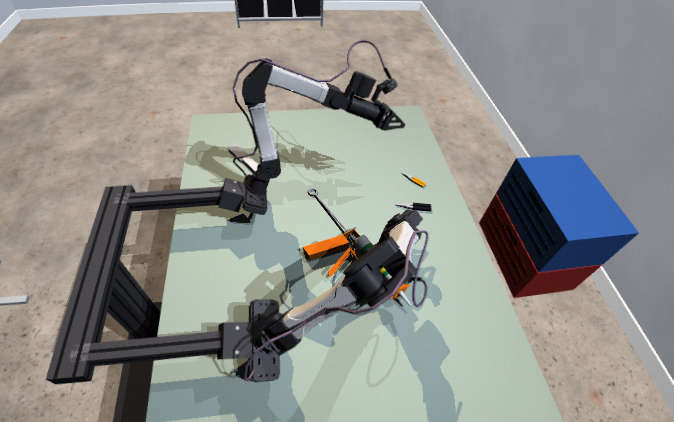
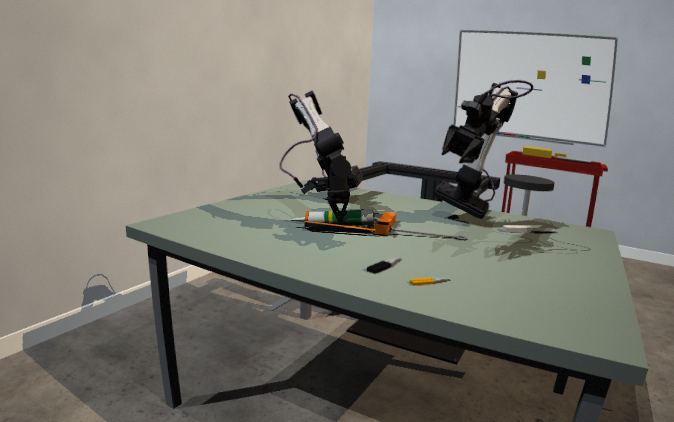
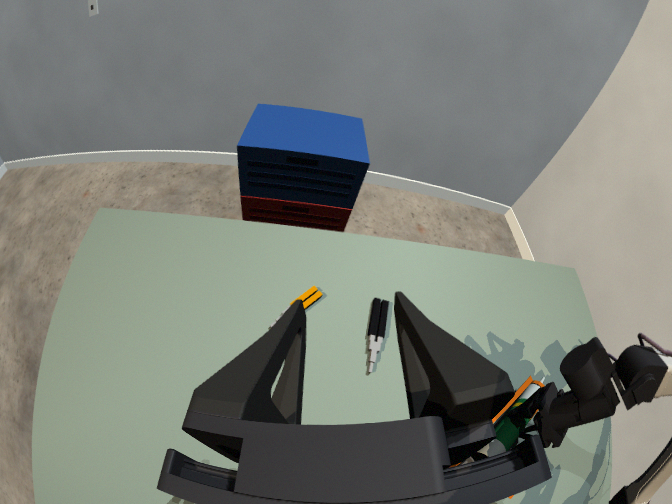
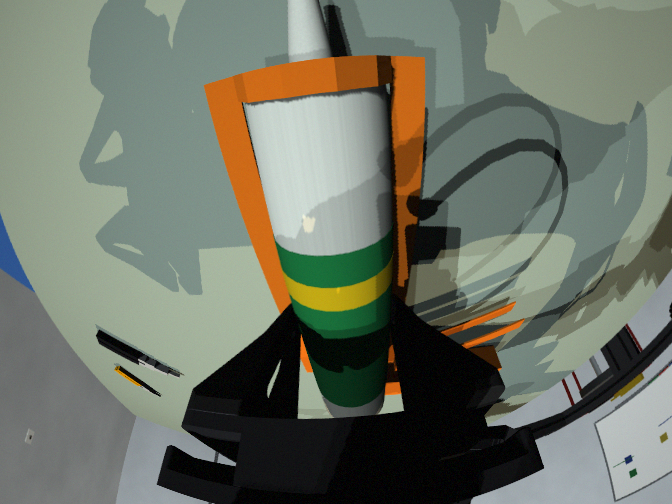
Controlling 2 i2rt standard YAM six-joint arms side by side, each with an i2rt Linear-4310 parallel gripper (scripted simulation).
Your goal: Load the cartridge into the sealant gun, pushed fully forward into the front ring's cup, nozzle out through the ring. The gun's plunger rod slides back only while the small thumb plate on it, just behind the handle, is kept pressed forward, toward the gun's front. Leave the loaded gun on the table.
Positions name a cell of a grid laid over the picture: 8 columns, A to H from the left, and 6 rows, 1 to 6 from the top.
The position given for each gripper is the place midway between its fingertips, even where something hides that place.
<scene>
In view: the left gripper (image 2: F3), the right gripper (image 2: E4), an orange sealant gun (image 4: E1), a cartridge (image 2: E4) and a black-handled tool (image 4: B5).
The cartridge also shows in image 3 (image 3: G6) and in image 4 (image 4: D2). The black-handled tool shows as well in image 3 (image 3: E5). The left gripper is seen too in image 1 (image 1: E2) and in image 3 (image 3: E4).
</scene>
